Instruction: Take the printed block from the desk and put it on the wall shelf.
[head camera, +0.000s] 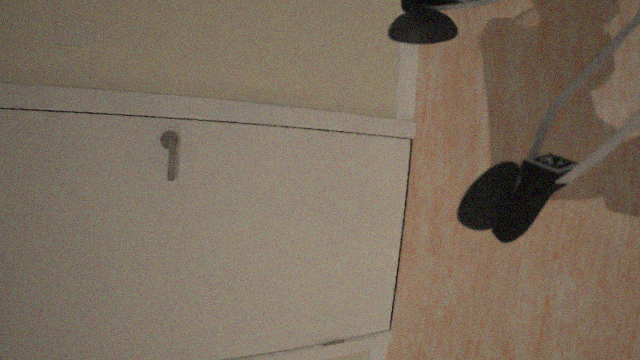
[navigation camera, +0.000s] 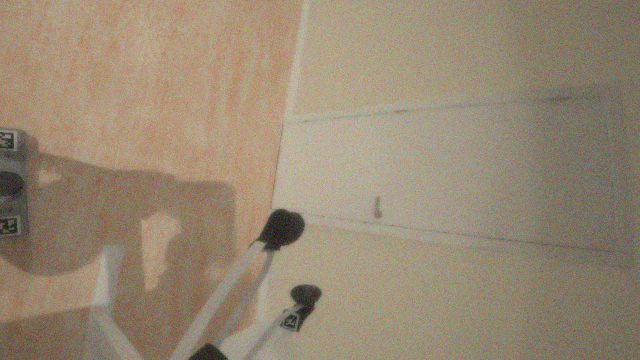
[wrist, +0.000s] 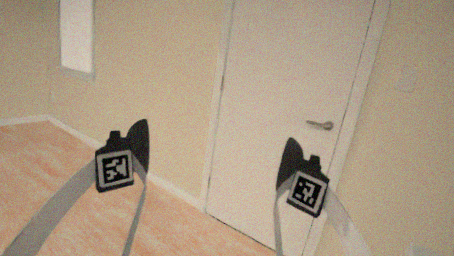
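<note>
My gripper (head camera: 457, 115) (navigation camera: 295, 261) (wrist: 216, 147) is open, with its two dark fingertips wide apart and no object between them. In the wrist view, the fingertips stand in front of a wall and a white door. The printed block and the wall shelf do not show in these views. The desk top cannot be made out; a white bar (navigation camera: 104, 280) at the lower left of the navigation view looks like part of the desk's leg frame.
A closed white door (head camera: 250, 225) (navigation camera: 450, 170) (wrist: 285, 75) has a grey lever handle (head camera: 171, 155) (navigation camera: 378, 207) (wrist: 321, 124). A narrow bright window (wrist: 76, 35) is in the wall. Part of the grey robot base (navigation camera: 11, 162) shows at the navigation view's left edge, above the wood floor (navigation camera: 150, 75).
</note>
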